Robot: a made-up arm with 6 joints.
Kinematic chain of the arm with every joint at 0, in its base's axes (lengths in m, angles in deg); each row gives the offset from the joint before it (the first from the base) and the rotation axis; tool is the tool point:
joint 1: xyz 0 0 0.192 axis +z
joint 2: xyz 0 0.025 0 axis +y
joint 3: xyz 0 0 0.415 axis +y
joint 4: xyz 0 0 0.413 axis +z
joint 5: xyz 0 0 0 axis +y
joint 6: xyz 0 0 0.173 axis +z
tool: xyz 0 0 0
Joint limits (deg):
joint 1: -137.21..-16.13
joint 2: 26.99..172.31
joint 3: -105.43..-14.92
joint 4: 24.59..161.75
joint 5: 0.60..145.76
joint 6: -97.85..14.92
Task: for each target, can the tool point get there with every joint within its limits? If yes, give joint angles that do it. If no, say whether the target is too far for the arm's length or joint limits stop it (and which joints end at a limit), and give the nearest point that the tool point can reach.
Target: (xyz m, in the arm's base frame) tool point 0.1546 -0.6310 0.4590
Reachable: yes | joints -88.53 82.97 -24.10 121.65 129.67 -73.88
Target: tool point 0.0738 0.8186 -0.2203
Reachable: no: joint limits stop it (at a limit: joint 1, joint 2, joint 3) | nearest point 0.1874 0.1208 -0.5309 | short by 0.772 m
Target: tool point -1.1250 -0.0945 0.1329
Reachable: no: too far | nearest point -0.6356 -0.6232 0.1329 | short by 0.720 m
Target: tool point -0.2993 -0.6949 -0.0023
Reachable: yes | joints -117.60 151.32 -75.00 136.67 15.48 -32.40
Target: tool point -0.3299 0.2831 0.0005
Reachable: no: joint limits stop it (at a limit: joint 2, joint 3, joint 4) | nearest point -0.2106 0.1807 0.4879 | short by 0.512 m
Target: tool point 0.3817 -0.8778 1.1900
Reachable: no: too far | nearest point 0.2745 -0.6312 0.9096 | short by 0.389 m
